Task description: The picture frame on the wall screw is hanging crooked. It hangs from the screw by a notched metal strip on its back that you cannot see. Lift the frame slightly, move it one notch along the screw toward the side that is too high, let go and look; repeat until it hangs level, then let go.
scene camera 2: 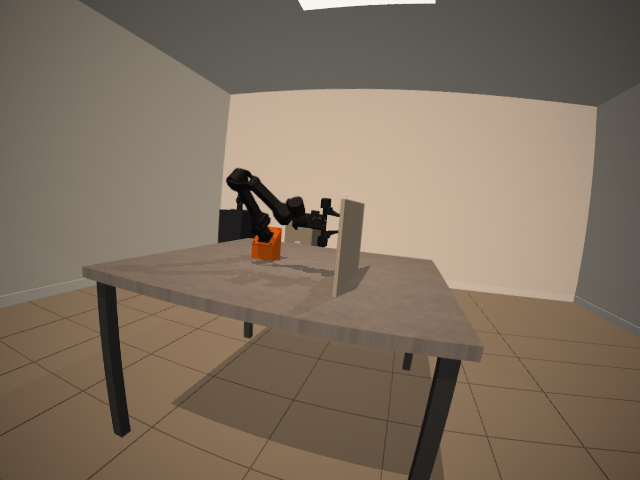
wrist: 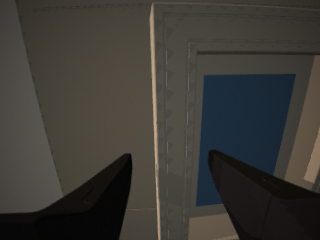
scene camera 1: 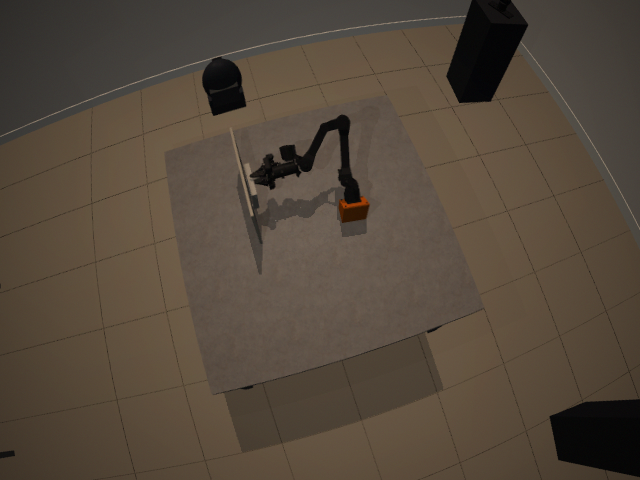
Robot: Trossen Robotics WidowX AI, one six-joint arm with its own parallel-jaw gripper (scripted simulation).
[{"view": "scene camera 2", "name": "my gripper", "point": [346,224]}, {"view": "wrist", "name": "my gripper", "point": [170,158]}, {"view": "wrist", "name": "picture frame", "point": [232,83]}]
